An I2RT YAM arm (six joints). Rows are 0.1 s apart.
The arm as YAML. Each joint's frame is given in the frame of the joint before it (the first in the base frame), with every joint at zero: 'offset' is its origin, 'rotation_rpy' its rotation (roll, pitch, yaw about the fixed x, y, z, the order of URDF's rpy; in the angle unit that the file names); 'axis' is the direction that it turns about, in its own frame. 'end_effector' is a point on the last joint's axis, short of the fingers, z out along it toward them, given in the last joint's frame.
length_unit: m
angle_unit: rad
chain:
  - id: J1
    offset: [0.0, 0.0, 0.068]
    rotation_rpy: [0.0, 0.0, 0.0]
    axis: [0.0, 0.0, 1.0]
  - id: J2
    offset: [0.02, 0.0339, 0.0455]
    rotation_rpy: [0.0, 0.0, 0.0]
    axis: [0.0, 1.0, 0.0]
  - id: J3
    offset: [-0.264, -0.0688, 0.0]
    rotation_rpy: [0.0, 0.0, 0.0]
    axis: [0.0, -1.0, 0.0]
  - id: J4
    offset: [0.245, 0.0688, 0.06]
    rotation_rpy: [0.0, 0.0, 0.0]
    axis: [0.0, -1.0, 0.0]
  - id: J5
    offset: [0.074, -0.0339, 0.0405]
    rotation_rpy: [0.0, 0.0, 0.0]
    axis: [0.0, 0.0, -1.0]
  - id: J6
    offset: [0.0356, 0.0, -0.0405]
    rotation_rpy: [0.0, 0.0, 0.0]
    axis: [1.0, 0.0, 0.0]
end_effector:
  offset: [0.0, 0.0, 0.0]
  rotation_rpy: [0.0, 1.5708, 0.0]
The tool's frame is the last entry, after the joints.
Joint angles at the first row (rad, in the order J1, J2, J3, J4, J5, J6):
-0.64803, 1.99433, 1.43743, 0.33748, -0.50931, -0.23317
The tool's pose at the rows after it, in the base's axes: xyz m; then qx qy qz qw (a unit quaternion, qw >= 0):
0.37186 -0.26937 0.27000 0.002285 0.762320 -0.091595 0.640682
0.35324 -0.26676 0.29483 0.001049 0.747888 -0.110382 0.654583
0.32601 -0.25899 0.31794 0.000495 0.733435 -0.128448 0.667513
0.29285 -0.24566 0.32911 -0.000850 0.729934 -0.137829 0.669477
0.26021 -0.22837 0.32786 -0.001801 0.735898 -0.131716 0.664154
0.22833 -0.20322 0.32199 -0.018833 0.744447 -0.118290 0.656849
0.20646 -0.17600 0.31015 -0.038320 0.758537 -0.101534 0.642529
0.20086 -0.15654 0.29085 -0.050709 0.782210 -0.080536 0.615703
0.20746 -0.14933 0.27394 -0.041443 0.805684 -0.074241 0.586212
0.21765 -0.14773 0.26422 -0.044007 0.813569 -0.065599 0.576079
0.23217 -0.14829 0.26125 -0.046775 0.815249 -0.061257 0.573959
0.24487 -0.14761 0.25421 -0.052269 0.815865 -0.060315 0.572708
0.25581 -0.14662 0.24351 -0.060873 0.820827 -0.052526 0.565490
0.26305 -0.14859 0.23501 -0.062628 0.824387 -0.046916 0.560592
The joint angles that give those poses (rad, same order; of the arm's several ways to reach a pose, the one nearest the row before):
-0.66492, 1.93303, 1.40830, 0.33747, -0.51235, -0.23163
-0.68635, 1.85029, 1.37762, 0.33597, -0.51387, -0.23317
-0.71394, 1.73690, 1.31030, 0.33901, -0.52150, -0.23315
-0.74613, 1.60345, 1.20305, 0.32370, -0.54295, -0.24389
-0.77681, 1.46853, 1.07735, 0.29159, -0.58119, -0.25303
-0.79684, 1.31515, 0.94384, 0.23491, -0.63948, -0.28520
-0.78769, 1.18142, 0.83167, 0.15211, -0.67184, -0.33121
-0.74798, 1.12294, 0.75952, 0.06923, -0.66126, -0.37876
-0.70191, 1.13965, 0.73331, 0.03375, -0.59395, -0.39271
-0.66967, 1.18251, 0.73015, 0.05201, -0.57222, -0.39270
-0.63591, 1.23927, 0.75464, 0.08273, -0.54926, -0.38199
-0.60522, 1.29144, 0.76087, 0.13021, -0.52773, -0.37889
-0.58064, 1.34512, 0.76389, 0.15949, -0.52155, -0.38656
-0.57294, 1.38961, 0.76854, 0.18392, -0.52158, -0.38808

